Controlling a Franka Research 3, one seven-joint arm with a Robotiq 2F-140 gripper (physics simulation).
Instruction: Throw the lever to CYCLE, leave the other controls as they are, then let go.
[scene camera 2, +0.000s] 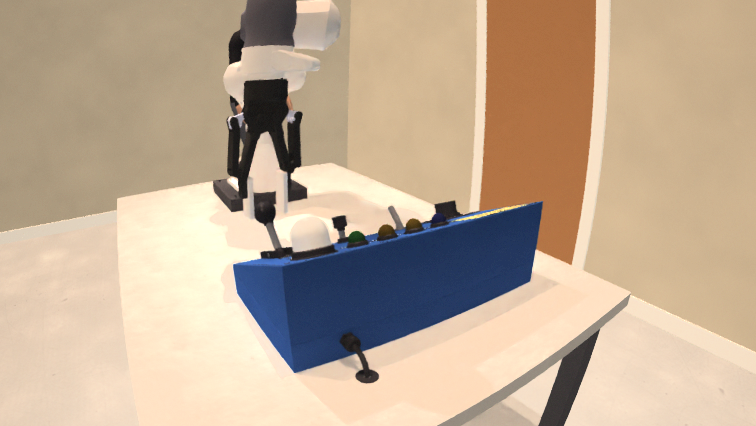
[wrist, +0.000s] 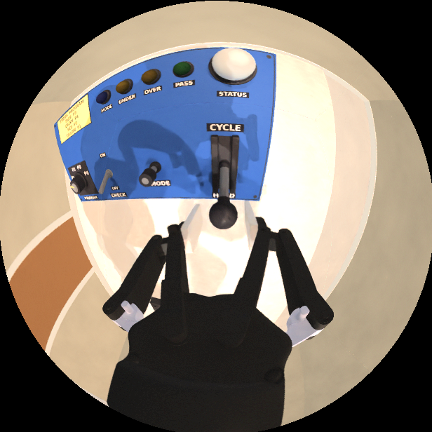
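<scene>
The lever, a grey rod with a black ball knob, leans toward the HOLD end of its black slot. The CYCLE label is at the slot's other end. The slot is on the blue control box. My gripper is partly open, with its pale fingertips apart on either side of the black knob. In the wrist view a gap shows on both sides of the knob; whether a fingertip touches it is hard to tell.
Beside the lever are the MODE knob, the CHECK toggle and the PROGRAM dial. A white STATUS dome and several small lamps stand along the box's upper edge. A black cable leaves the box's back.
</scene>
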